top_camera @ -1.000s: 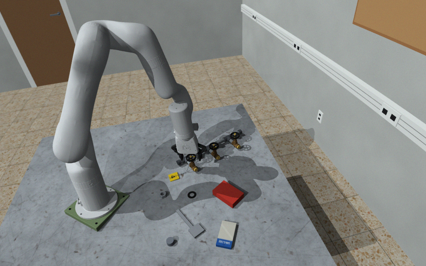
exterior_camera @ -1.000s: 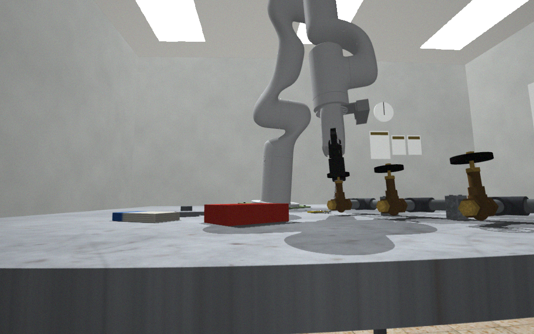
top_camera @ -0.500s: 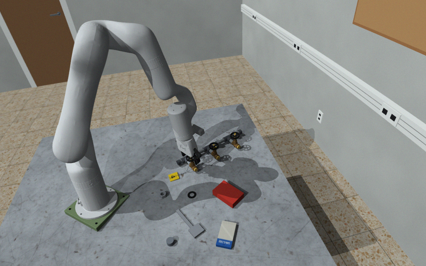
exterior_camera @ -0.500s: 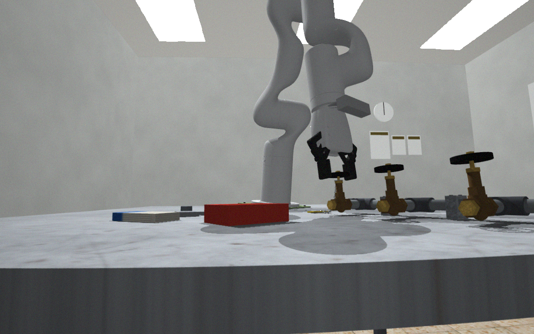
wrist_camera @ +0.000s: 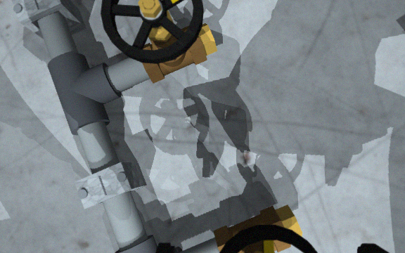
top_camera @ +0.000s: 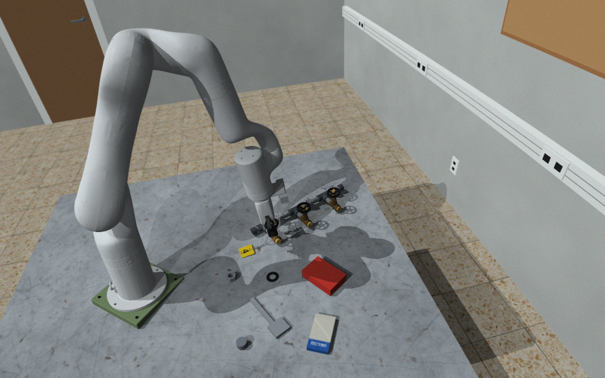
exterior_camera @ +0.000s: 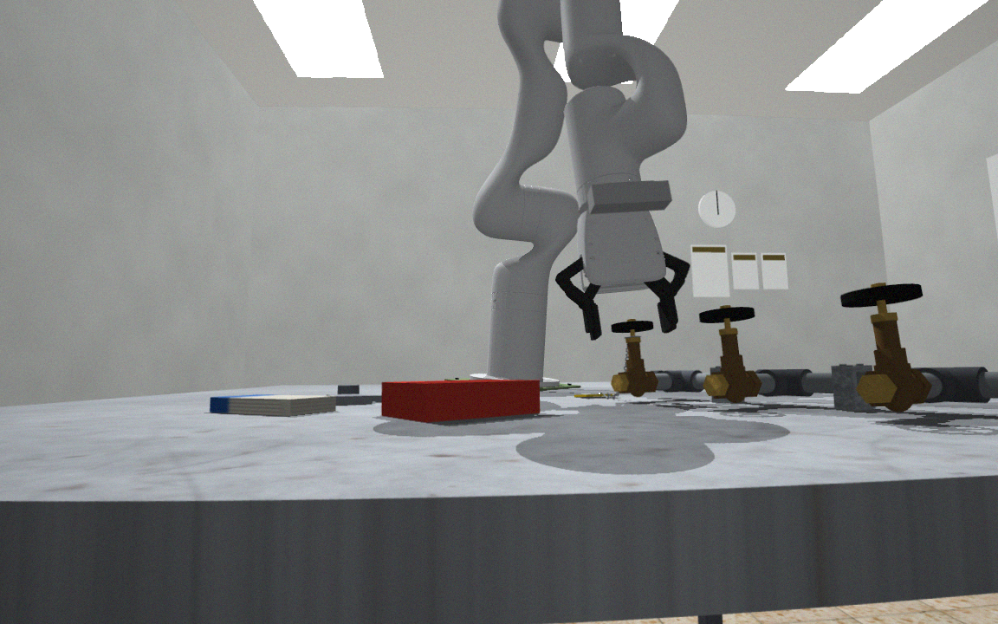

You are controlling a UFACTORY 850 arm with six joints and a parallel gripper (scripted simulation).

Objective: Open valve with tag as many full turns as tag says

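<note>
Right now my hand is 9 cm past the yellow tag, 9 cm above it and 2 cm to the left of it. From my hand the other things lie so: black washer: 16 cm to the right, 9 cm below, 4 cm behind; red block: 21 cm to the right, 13 cm ahead, 8 cm below; grey nut: 17 cm behind, 12 cm to the right, 8 cm below.
</note>
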